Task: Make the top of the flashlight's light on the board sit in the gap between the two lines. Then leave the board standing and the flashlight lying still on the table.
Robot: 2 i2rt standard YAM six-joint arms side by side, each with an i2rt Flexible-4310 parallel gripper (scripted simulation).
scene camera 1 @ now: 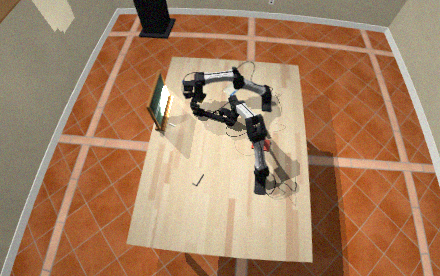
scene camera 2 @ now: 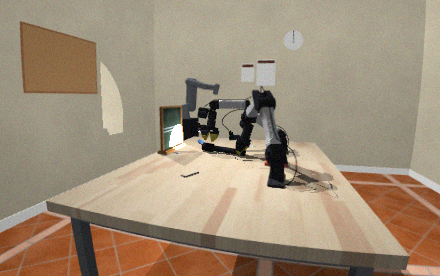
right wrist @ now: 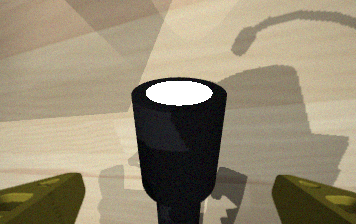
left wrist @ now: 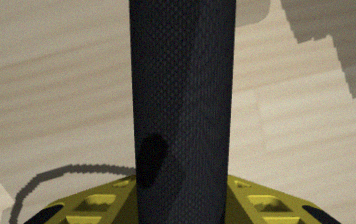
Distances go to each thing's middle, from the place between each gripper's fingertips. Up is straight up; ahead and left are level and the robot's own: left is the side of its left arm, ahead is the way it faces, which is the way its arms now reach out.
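Flashlight head (right wrist: 178, 121): from my right hand, 5 cm below, 2 cm behind, 2 cm to the left.
From my left hand, flashlight head: 21 cm ahead, 4 cm to the right, 1 cm above.
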